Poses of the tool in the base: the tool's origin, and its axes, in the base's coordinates. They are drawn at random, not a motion.
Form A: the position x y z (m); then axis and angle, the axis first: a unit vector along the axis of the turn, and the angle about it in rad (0 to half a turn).
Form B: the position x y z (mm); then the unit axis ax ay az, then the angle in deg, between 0 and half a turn. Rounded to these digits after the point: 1 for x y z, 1 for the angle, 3 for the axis.
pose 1, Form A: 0.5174 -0.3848 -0.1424 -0.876 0.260 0.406 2.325
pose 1, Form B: 517.4 -384.8 -142.4 -0.876 0.260 0.406 133.2
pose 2, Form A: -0.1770 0.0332 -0.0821 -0.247 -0.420 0.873 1.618
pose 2, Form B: -177.0 33.2 -82.1 -0.247 -0.420 0.873 92.7
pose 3, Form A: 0.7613 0.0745 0.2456 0.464 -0.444 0.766 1.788
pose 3, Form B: 761.3 74.5 245.6 0.464 -0.444 0.766 102.4
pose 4, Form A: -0.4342 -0.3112 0.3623 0.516 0.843 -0.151 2.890
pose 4, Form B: -434.2 -311.2 362.3 0.516 0.843 -0.151 165.6
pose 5, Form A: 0.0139 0.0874 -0.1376 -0.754 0.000 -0.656 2.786
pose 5, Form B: 13.9 87.4 -137.6 -0.754 0.000 -0.656 159.6
